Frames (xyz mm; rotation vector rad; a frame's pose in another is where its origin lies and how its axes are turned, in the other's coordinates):
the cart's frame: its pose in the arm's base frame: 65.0 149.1 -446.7 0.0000 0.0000 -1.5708
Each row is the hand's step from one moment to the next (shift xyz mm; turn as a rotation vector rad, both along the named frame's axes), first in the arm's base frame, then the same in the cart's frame.
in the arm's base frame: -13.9 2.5 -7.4 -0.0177 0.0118 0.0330
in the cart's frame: -2.5 -13.9 -7.4 -0.0118 -0.0177 0.0330
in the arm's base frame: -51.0 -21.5 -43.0 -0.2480 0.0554 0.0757
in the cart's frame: 21.5 -51.0 -43.0 -0.0554 -0.2480 0.0757
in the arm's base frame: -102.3 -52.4 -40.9 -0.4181 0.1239 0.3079
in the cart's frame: 52.4 -102.3 -40.9 -0.1239 -0.4181 0.3079
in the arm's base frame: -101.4 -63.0 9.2 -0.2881 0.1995 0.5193
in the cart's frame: 63.0 -101.4 9.2 -0.1995 -0.2881 0.5193
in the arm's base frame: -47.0 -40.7 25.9 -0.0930 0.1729 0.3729
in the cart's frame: 40.7 -47.0 25.9 -0.1729 -0.0930 0.3729
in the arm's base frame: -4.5 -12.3 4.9 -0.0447 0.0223 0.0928
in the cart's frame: 12.3 -4.5 4.9 -0.0223 -0.0447 0.0928
